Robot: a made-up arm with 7 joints.
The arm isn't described. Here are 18 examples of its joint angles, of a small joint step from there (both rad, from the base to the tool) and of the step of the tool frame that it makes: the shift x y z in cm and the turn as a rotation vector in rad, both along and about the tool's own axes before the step.
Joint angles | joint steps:
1: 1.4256 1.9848 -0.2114 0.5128 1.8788 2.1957 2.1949 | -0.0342 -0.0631 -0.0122 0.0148 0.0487 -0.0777 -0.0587
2: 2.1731 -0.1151 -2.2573 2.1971 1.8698 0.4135 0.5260 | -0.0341 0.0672 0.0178 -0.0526 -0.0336 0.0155 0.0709
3: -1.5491 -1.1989 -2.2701 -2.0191 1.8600 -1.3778 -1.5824 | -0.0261 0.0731 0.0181 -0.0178 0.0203 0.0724 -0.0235
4: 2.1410 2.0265 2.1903 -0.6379 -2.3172 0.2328 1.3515 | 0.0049 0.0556 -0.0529 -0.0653 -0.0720 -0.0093 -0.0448
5: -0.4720 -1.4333 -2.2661 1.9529 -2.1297 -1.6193 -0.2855 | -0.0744 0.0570 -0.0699 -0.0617 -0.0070 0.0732 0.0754
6: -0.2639 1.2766 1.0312 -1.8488 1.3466 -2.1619 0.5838 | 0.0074 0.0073 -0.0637 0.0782 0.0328 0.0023 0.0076
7: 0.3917 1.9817 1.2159 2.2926 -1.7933 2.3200 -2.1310 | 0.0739 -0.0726 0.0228 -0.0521 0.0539 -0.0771 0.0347
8: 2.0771 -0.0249 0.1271 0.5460 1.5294 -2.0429 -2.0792 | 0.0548 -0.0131 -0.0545 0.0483 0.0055 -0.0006 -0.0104
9: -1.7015 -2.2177 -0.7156 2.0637 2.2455 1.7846 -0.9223 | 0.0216 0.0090 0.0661 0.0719 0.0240 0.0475 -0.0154
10: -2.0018 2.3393 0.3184 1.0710 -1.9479 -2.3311 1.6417 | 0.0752 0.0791 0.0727 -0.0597 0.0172 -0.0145 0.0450
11: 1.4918 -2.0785 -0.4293 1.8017 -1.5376 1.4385 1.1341 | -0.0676 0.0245 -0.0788 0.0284 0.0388 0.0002 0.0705
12: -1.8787 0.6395 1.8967 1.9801 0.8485 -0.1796 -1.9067 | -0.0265 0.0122 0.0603 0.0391 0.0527 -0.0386 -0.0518
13: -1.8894 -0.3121 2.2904 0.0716 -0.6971 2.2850 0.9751 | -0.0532 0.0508 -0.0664 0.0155 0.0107 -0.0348 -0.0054
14: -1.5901 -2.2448 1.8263 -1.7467 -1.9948 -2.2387 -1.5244 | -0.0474 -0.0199 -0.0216 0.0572 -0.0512 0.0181 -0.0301
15: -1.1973 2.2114 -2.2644 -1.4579 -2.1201 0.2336 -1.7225 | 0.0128 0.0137 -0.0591 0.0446 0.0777 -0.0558 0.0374
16: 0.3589 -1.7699 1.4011 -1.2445 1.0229 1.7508 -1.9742 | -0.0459 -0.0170 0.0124 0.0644 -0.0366 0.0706 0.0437
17: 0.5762 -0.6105 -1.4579 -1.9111 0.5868 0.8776 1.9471 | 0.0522 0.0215 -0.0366 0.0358 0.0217 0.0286 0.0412
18: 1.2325 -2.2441 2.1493 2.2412 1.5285 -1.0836 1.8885 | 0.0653 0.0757 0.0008 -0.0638 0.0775 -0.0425 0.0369
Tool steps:
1: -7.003 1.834 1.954 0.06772 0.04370 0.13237
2: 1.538 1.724 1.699 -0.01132 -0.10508 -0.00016
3: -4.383 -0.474 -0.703 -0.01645 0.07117 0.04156
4: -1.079 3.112 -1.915 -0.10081 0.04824 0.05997
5: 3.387 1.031 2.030 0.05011 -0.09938 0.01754
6: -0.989 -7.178 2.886 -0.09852 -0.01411 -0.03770
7: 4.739 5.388 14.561 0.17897 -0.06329 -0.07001
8: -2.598 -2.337 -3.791 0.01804 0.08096 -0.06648
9: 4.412 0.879 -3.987 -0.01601 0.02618 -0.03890
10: 5.680 -7.929 -3.467 -0.02708 -0.14099 0.19489
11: 0.005 -0.162 1.721 0.02029 -0.04730 0.01835
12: 0.929 -1.702 -1.832 0.00435 0.00917 -0.03662
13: 4.305 3.676 -2.354 0.01381 -0.05350 -0.01757
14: -1.609 -0.312 -0.535 -0.06584 0.07751 0.09839
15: -4.958 -3.522 3.626 -0.04606 0.04531 -0.03361
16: 8.453 -0.856 3.367 0.01142 -0.07558 -0.02303
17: 6.855 -2.788 0.638 0.00244 -0.04012 -0.09870
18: -6.320 2.905 -2.671 0.09089 -0.03154 -0.04448
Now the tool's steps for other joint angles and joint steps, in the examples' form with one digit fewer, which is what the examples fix.
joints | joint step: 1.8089 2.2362 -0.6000 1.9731 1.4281 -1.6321 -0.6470 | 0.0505 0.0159 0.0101 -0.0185 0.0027 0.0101 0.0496
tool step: 0.10 2.05 -2.07 0.0597 -0.0624 -0.0279
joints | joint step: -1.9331 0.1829 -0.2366 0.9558 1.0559 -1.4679 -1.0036 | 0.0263 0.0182 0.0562 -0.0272 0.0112 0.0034 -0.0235
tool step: 2.52 2.12 -3.07 0.0634 -0.0093 0.0520
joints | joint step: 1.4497 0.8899 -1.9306 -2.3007 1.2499 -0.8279 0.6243 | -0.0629 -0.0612 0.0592 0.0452 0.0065 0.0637 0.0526
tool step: 5.41 4.85 2.37 0.0249 -0.0680 0.0567
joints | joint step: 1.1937 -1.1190 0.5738 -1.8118 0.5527 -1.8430 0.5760 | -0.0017 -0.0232 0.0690 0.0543 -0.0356 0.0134 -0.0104
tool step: -1.35 -3.24 4.62 -0.0739 0.0799 0.0341
